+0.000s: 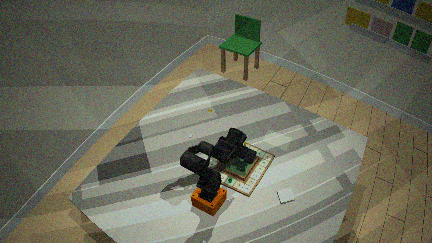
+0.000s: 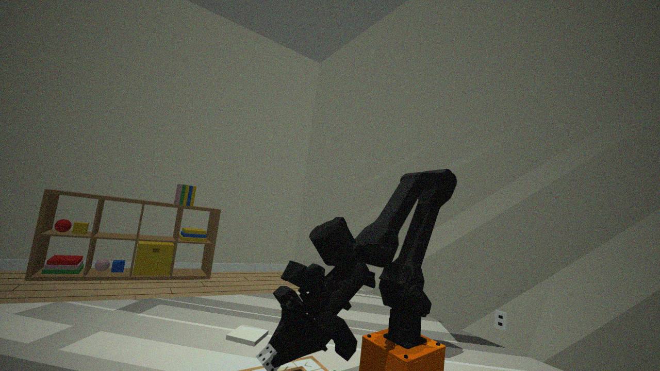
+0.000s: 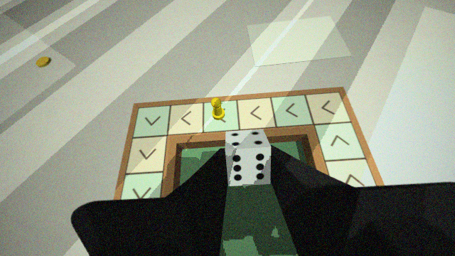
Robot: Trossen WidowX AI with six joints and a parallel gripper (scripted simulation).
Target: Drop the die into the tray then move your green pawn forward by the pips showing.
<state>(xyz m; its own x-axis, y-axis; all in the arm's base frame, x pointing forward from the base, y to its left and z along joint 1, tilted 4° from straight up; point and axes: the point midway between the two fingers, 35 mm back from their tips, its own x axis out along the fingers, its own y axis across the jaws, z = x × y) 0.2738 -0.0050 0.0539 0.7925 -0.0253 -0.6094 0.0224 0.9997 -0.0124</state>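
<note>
The green pawn is 140 mm behind my gripper tip, 70 mm below it and 20 mm to the right of it. Also, from my gripper tip: white die (right at my gripper tip); green tray (90 mm below, 30 mm behind); yellow pawn (80 mm ahead, 70 mm below, 20 mm to the left).
</note>
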